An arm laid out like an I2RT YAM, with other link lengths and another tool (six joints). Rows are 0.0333 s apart.
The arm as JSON. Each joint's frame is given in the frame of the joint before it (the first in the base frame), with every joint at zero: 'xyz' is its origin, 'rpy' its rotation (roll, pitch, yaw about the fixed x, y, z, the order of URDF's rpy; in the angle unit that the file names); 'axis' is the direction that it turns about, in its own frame. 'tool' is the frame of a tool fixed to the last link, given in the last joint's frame.
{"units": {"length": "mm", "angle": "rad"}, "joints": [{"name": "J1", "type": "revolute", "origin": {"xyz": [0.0, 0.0, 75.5], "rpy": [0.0, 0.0, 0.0]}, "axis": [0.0, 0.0, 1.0]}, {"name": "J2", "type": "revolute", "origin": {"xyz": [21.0, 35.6, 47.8], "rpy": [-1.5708, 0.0, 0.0]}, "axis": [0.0, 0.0, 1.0]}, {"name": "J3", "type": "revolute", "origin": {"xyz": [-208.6, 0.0, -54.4], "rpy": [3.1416, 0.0, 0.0]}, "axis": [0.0, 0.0, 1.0]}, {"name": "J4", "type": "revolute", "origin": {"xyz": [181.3, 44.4, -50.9], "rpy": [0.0, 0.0, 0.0]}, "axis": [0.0, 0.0, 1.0]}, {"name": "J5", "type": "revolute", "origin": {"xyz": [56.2, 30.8, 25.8], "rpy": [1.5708, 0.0, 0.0]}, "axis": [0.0, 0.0, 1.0]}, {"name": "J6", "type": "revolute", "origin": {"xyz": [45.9, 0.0, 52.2], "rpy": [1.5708, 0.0, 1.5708]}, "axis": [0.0, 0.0, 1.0]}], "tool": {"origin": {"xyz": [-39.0, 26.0, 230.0], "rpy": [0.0, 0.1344, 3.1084]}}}
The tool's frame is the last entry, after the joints.
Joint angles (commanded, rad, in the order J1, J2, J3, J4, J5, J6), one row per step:
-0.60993, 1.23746, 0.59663, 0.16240, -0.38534, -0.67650
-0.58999, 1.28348, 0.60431, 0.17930, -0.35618, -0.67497
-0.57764, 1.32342, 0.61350, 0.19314, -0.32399, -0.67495
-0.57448, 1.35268, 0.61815, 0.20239, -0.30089, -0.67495
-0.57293, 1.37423, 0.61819, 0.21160, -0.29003, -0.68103
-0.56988, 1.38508, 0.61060, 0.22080, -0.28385, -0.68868
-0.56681, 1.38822, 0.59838, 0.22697, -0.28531, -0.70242
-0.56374, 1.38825, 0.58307, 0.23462, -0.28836, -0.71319
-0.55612, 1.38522, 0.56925, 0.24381, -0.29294, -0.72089
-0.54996, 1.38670, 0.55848, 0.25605, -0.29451, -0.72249
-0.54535, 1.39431, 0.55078, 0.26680, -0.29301, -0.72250
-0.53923, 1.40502, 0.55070, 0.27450, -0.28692, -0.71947
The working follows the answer.
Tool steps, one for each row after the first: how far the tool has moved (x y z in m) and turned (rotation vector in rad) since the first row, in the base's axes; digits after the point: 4 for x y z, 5 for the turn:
0.0020, -0.0013, -0.0103, 0.00215, 0.02518, -0.00647
0.0030, -0.0063, -0.0190, -0.00146, 0.04789, -0.02232
0.0022, -0.0114, -0.0264, -0.00261, 0.06707, -0.03918
0.0013, -0.0138, -0.0326, -0.00589, 0.08159, -0.04406
-0.0003, -0.0137, -0.0377, -0.01035, 0.09257, -0.04259
-0.0025, -0.0112, -0.0424, -0.01698, 0.10248, -0.03153
-0.0049, -0.0079, -0.0467, -0.02117, 0.11003, -0.02046
-0.0056, -0.0032, -0.0487, -0.02551, 0.11130, -0.00519
-0.0056, -0.0001, -0.0505, -0.02658, 0.11103, 0.00307
-0.0062, 0.0018, -0.0537, -0.02509, 0.11530, 0.00657
-0.0056, 0.0024, -0.0560, -0.02378, 0.11916, 0.00613

Tool pose at each row, in the base's axes (x y z in m, rotation vector in rad; rounded; the steps above come from the unrounded poses):
0.3708, -0.1089, 0.0478, 1.17516, 1.78906, 0.64267
0.3728, -0.1102, 0.0375, 1.19486, 1.80531, 0.62873
0.3738, -0.1152, 0.0289, 1.21713, 1.81352, 0.60474
0.3730, -0.1204, 0.0214, 1.24002, 1.81755, 0.58412
0.3721, -0.1227, 0.0152, 1.24920, 1.82642, 0.57072
0.3705, -0.1227, 0.0101, 1.25054, 1.83705, 0.56166
0.3683, -0.1201, 0.0054, 1.24191, 1.85393, 0.55665
0.3659, -0.1169, 0.0012, 1.23369, 1.86856, 0.55520
0.3652, -0.1121, -0.0009, 1.21863, 1.88098, 0.55930
0.3652, -0.1090, -0.0027, 1.21085, 1.88675, 0.56324
0.3646, -0.1071, -0.0059, 1.21109, 1.89260, 0.56453
0.3652, -0.1066, -0.0082, 1.21431, 1.89533, 0.56356

